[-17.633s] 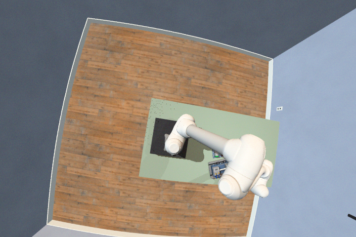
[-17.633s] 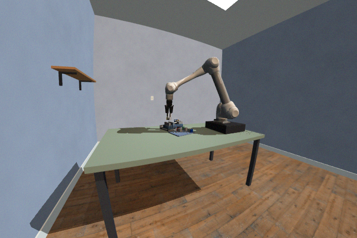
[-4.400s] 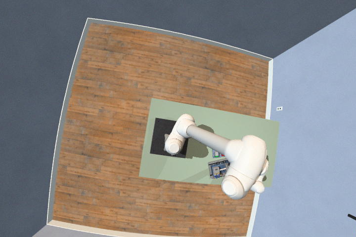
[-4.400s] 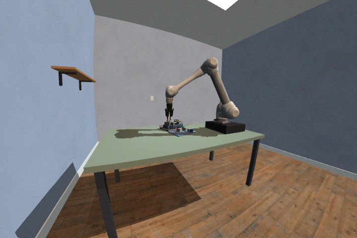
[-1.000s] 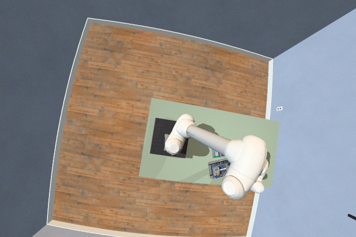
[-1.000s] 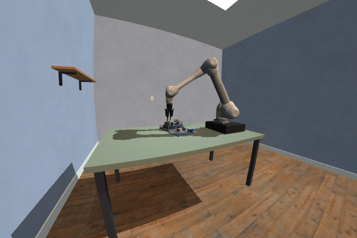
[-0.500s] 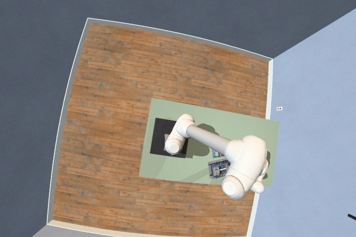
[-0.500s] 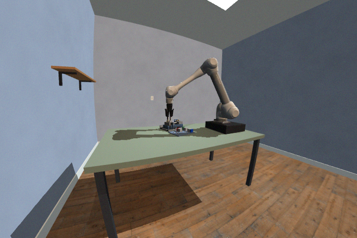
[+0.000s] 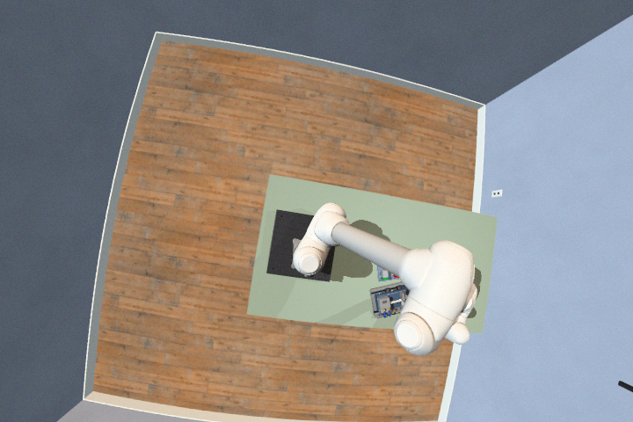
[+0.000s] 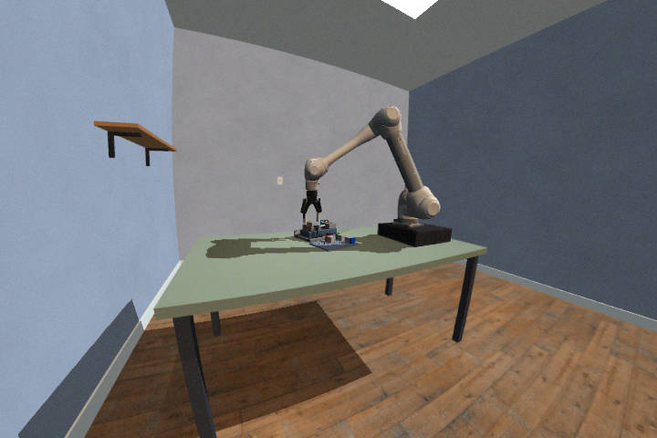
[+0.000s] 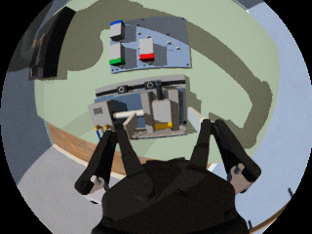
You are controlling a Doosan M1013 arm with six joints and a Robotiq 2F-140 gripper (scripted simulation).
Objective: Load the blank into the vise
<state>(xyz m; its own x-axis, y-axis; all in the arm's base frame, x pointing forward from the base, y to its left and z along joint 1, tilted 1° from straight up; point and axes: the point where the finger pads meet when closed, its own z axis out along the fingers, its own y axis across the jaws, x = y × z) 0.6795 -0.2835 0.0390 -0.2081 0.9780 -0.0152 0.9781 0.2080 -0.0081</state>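
Now: hand 30 mm above the blank with yellow end. From my hand the other things lie so: red-ended blank (160 mm to the left, 110 mm below, 60 mm behind); green-ended blank (150 mm to the left, 150 mm behind, 110 mm below); blue infeed plate (210 mm to the left, 130 mm below, 60 mm behind).
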